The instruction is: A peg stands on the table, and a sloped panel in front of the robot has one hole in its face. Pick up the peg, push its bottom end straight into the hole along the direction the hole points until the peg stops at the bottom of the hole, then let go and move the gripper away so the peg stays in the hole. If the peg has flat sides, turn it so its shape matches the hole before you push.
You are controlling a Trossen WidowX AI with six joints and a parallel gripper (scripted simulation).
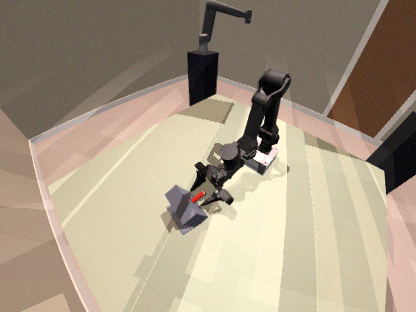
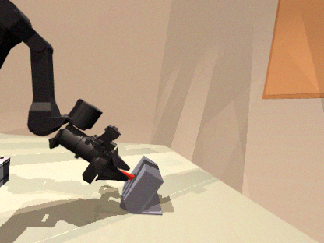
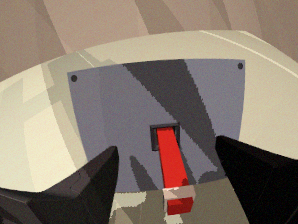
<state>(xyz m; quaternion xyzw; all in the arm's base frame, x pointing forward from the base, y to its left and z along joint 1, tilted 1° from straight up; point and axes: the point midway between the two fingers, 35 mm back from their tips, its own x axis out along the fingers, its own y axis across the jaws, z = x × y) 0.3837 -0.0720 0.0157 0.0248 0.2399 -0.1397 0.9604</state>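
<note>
The red square peg is 20 mm behind my gripper tip. Also, from my gripper tip: sloped grey panel (40 mm ahead, 10 mm to the right, 20 mm below).
</note>
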